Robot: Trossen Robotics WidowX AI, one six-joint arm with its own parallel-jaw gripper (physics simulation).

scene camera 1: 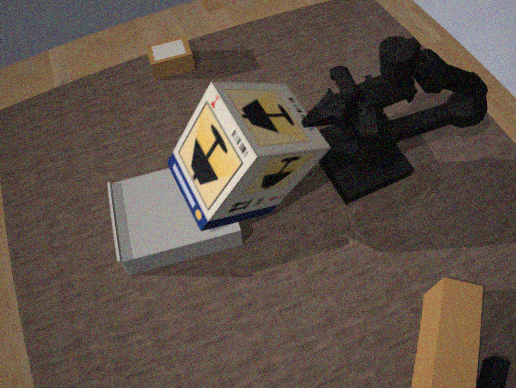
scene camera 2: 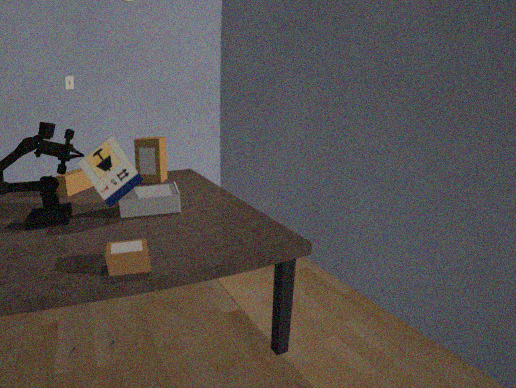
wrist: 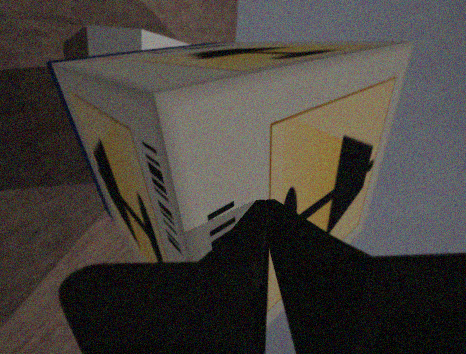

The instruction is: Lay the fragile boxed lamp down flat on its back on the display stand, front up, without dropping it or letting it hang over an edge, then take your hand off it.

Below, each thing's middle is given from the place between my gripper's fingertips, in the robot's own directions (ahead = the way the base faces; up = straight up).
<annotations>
Now: hand 110 mm short of the boxed lamp [scene camera 1: 244,149], 70 mm above it and 20 mm to the left of it. The rest, counted from my hand: display stand [scene camera 1: 153,226]: 270 mm ahead, 210 mm below, 20 mm to the right.
</annotations>
